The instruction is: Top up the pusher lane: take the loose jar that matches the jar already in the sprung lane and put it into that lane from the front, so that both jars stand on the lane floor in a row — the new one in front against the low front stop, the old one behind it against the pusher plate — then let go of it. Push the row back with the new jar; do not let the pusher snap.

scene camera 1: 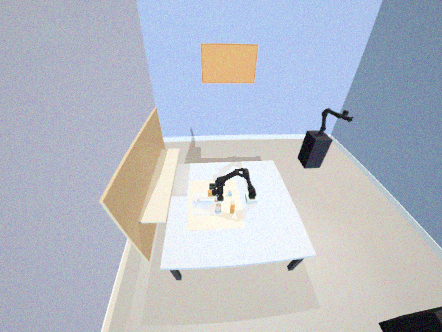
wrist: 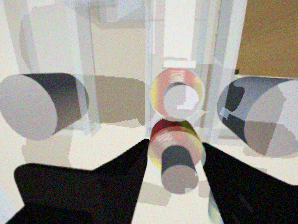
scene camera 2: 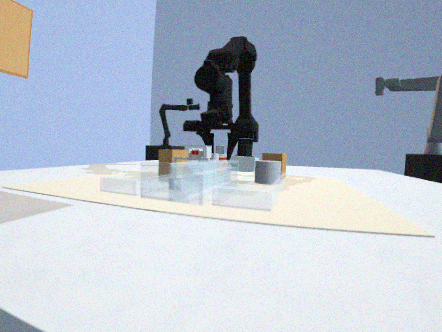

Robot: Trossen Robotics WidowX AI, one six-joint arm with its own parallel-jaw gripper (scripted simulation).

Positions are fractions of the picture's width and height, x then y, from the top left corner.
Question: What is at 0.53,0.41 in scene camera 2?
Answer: My gripper.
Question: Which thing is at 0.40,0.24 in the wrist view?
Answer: A cream mat.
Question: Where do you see a cream mat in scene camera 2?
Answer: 0.69,0.61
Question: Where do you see a jar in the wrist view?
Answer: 0.60,0.42
